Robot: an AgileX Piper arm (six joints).
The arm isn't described. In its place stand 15 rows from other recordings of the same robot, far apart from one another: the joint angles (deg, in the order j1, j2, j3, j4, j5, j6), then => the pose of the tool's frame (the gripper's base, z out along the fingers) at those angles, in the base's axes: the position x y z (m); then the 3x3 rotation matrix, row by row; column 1 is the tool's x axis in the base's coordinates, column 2 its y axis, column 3 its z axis.
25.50, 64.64, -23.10, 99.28, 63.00, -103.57 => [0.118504 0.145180 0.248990], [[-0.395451 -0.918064 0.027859], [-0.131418 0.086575 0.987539], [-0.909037 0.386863 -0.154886]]
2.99, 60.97, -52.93, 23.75, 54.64, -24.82 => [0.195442 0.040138 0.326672], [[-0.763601 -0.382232 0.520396], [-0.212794 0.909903 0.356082], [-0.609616 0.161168 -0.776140]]
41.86, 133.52, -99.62, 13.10, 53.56, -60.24 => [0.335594 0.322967 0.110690], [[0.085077 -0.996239 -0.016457], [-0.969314 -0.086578 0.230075], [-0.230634 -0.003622 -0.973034]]
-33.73, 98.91, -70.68, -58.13, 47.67, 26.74 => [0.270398 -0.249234 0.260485], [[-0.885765 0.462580 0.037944], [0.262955 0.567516 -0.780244], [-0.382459 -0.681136 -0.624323]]
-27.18, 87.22, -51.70, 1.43, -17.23, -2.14 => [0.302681 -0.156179 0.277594], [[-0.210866 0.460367 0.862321], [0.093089 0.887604 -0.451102], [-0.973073 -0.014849 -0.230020]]
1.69, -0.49, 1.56, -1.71, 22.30, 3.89 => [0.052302 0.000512 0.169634], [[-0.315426 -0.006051 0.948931], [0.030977 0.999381 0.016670], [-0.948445 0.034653 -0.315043]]
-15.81, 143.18, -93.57, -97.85, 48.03, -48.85 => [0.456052 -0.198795 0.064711], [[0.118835 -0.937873 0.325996], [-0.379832 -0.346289 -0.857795], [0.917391 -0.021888 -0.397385]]
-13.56, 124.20, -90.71, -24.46, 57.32, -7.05 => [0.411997 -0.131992 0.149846], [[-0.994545 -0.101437 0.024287], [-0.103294 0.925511 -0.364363], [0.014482 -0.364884 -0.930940]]
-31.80, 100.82, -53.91, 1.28, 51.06, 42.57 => [0.245191 -0.150165 0.151124], [[-0.254577 0.966425 -0.034823], [0.965783 0.255922 0.042035], [0.049535 -0.022930 -0.998509]]
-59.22, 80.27, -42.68, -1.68, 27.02, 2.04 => [0.131744 -0.223546 0.212830], [[-0.433204 0.866658 0.247466], [0.745810 0.498858 -0.441483], [-0.506065 -0.006690 -0.862469]]
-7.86, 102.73, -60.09, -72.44, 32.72, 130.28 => [0.353604 -0.096156 0.195703], [[0.035749 0.870550 0.490780], [0.750923 0.300646 -0.587986], [-0.659422 0.389558 -0.642968]]
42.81, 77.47, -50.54, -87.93, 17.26, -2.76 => [0.236578 0.182369 0.300418], [[0.451040 -0.276997 0.848431], [-0.883935 -0.270054 0.381746], [0.123379 -0.922141 -0.366652]]
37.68, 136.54, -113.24, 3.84, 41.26, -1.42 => [0.411191 0.322653 0.153011], [[-0.697804 -0.610713 0.374299], [-0.506586 0.790205 0.344887], [-0.506400 0.051049 -0.860786]]
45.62, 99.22, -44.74, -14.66, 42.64, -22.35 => [0.193792 0.175727 0.129589], [[-0.197482 -0.974302 0.108336], [-0.973981 0.182472 -0.134406], [0.111184 -0.132061 -0.984986]]
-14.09, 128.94, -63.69, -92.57, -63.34, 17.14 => [0.376823 -0.010818 0.074322], [[0.071742 -0.913910 0.399527], [-0.473254 0.321410 0.820199], [-0.878000 -0.247921 -0.409453]]
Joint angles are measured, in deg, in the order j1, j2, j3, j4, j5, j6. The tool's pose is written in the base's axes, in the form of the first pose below.
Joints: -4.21 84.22 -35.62 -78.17 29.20 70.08
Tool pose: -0.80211 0.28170 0.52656 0.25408; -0.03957 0.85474 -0.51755 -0.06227; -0.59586 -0.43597 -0.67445 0.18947; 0 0 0 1
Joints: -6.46 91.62 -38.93 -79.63 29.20 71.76
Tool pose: -0.83581 0.29140 0.46530 0.27249; -0.00379 0.84444 -0.53564 -0.07480; -0.54901 -0.44946 -0.70468 0.16942; 0 0 0 1
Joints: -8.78 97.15 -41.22 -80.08 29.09 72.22
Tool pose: -0.86257 0.30068 0.40690 0.28268; 0.03324 0.83619 -0.54744 -0.08776; -0.50485 -0.45868 -0.73126 0.15102; 0 0 0 1
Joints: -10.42 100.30 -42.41 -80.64 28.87 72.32
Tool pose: -0.87773 0.30217 0.37185 0.28689; 0.05215 0.83170 -0.55277 -0.09684; -0.47630 -0.46579 -0.74577 0.13937; 0 0 0 1
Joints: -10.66 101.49 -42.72 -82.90 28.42 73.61
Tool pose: -0.88065 0.28720 0.37679 0.28982; 0.03584 0.83341 -0.55150 -0.09828; -0.47241 -0.47217 -0.74423 0.13504; 0 0 0 1
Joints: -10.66 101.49 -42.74 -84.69 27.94 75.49
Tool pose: -0.87263 0.29039 0.39266 0.29133; 0.03116 0.83548 -0.54864 -0.09804; -0.48738 -0.46653 -0.73811 0.13565; 0 0 0 1
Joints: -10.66 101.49 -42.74 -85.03 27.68 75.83
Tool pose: -0.87093 0.28952 0.39705 0.29173; 0.02965 0.83749 -0.54565 -0.09776; -0.49051 -0.46345 -0.73798 0.13567; 0 0 0 1
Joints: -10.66 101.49 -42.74 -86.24 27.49 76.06
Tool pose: -0.87096 0.27638 0.40626 0.29256; 0.01171 0.83825 -0.54516 -0.09772; -0.49122 -0.47005 -0.73332 0.13609; 0 0 0 1
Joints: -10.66 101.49 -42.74 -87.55 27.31 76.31
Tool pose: -0.87074 0.26228 0.41595 0.29345; -0.00762 0.83858 -0.54473 -0.09768; -0.49168 -0.47749 -0.72819 0.13656; 0 0 0 1
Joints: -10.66 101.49 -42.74 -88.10 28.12 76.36
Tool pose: -0.87233 0.26176 0.41295 0.29317; -0.01454 0.83034 -0.55706 -0.09880; -0.48871 -0.49194 -0.72053 0.13726; 0 0 0 1
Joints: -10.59 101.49 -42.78 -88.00 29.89 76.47
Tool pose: -0.87433 0.27623 0.39905 0.29210; -0.00824 0.81367 -0.58127 -0.10072; -0.48526 -0.51151 -0.70914 0.13841; 0 0 0 1
